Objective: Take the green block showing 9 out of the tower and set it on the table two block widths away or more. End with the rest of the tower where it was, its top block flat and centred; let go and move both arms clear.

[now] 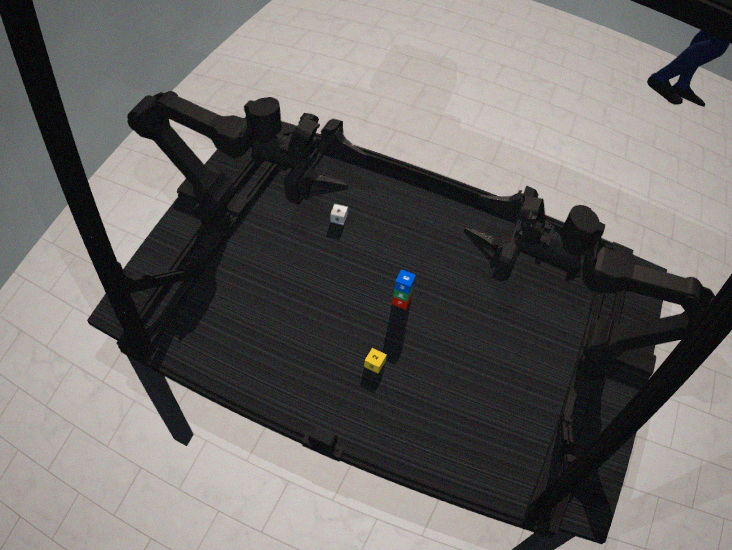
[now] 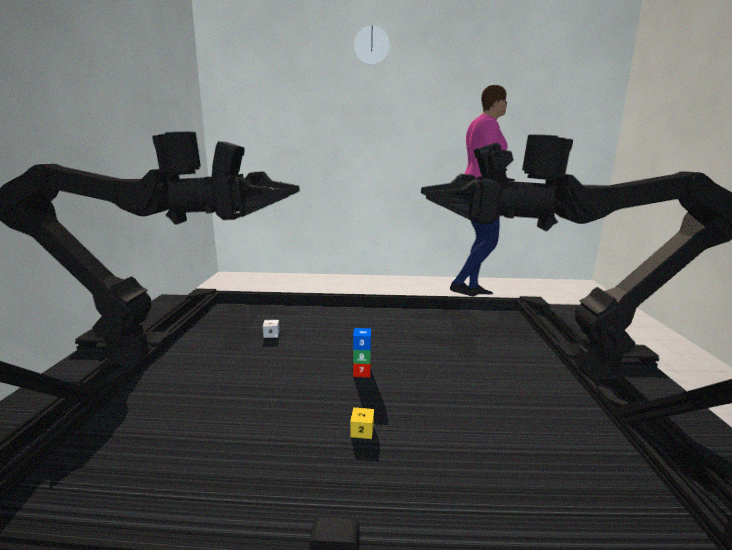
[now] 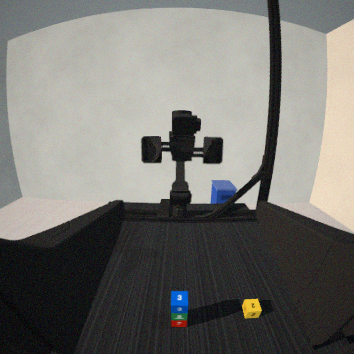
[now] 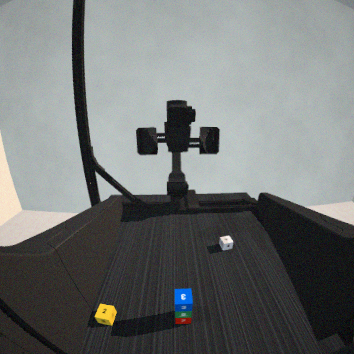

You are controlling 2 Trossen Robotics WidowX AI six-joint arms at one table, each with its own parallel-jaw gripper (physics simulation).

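Frame: origin at the left arm's base, x back, y up, z left, level; metres.
Seen in the pictures: left gripper, between the fingertips: (image 1: 357,172) (image 2: 294,191) (image 3: 191,208) (image 4: 178,143); right gripper, between the fingertips: (image 1: 471,212) (image 2: 423,192) (image 3: 182,152) (image 4: 191,201); left arm's base, origin of its link: (image 1: 215,224) (image 2: 128,355) (image 4: 176,204); right arm's base, origin of its link: (image 1: 591,370) (image 2: 597,370) (image 3: 179,213).
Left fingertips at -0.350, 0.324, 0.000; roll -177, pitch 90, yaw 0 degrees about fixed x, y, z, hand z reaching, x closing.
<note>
Offsets run from my left fingertips to a thing's middle, as dx, dy, dz.
The green block showing 9 @(-0.116, -0.300, +0.003) (image 1: 401,295) (image 2: 361,357) (image 3: 179,317) (image 4: 183,315) sits in the middle of an upright three-block tower. A blue block @(-0.115, -0.272, +0.003) (image 1: 404,279) (image 2: 362,340) (image 3: 179,298) (image 4: 183,297) lies flat on top of it, looking centred. A red block @(-0.116, -0.329, +0.003) (image 1: 400,303) (image 2: 361,370) (image 3: 179,324) (image 4: 183,321) is at the bottom, on the table. My left gripper (image 1: 355,170) (image 2: 297,188) is open and empty, high above the table to the left of the tower. My right gripper (image 1: 473,214) (image 2: 423,190) is open and empty, high to the right of the tower.
A yellow block @(-0.124, -0.329, -0.162) (image 1: 375,359) (image 2: 361,423) (image 3: 251,308) (image 4: 106,314) stands nearer the front edge than the tower. A white block @(+0.103, -0.329, +0.152) (image 1: 339,214) (image 2: 270,328) (image 4: 226,243) stands to the back left. Dark frame posts rise at the table's sides.
</note>
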